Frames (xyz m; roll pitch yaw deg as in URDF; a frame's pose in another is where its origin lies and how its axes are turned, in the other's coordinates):
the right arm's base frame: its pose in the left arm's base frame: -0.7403 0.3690 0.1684 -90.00 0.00 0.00
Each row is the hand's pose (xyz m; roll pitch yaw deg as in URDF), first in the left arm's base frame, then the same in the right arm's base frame.
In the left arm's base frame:
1: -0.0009 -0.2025 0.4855 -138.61 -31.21 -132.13
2: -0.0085 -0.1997 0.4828 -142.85 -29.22 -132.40
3: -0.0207 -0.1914 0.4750 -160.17 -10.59 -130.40
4: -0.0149 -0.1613 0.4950 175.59 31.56 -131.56
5: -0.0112 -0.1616 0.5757 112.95 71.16 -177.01
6: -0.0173 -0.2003 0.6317 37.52 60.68 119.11
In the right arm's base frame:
1: 0.7394 -0.3171 -0.5715 161.20 39.37 -137.91
2: 0.7318 -0.3144 -0.5687 155.28 40.13 -140.32
3: 0.7196 -0.3066 -0.5604 122.02 48.47 -163.91
4: 0.7254 -0.3266 -0.5303 55.03 39.61 137.20
5: 0.7291 -0.4073 -0.5306 20.12 0.97 108.82
6: 0.7230 -0.4633 -0.5693 4.96 -25.33 105.28

